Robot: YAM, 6 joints.
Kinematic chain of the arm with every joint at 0, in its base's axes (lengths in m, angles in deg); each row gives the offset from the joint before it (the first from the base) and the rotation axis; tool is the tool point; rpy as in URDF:
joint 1: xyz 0 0 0.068 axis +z
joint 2: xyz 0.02 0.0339 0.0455 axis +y
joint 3: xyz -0.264 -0.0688 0 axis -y
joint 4: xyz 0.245 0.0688 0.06 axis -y
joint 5: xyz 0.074 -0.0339 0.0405 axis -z
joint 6: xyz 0.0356 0 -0.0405 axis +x
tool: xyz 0 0 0 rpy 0 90 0
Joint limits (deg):
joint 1: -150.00..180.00
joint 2: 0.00..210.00
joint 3: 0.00..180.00
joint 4: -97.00..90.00
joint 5: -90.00..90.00
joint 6: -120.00..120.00
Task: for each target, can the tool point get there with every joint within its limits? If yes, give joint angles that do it. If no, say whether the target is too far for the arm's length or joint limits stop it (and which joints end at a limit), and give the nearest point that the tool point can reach.
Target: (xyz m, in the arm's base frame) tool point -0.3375 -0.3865 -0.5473
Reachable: no: too far | nearest point -0.2700 -0.3092 -0.3421 | short by 0.229 m
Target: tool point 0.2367 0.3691 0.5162
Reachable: yes | joints 58.62 112.00 118.94 32.53 16.20 41.04
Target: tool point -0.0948 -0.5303 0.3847
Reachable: yes | joints -96.68 137.87 134.46 36.88 65.98 -75.89
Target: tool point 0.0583 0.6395 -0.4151
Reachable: no: too far | nearest point 0.0457 0.5014 -0.2754 | short by 0.197 m
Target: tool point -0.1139 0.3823 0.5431
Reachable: yes | joints 104.57 104.31 117.45 20.85 -23.21 53.42
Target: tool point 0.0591 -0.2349 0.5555
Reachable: yes | joints -69.46 83.24 121.15 -48.60 49.64 62.04
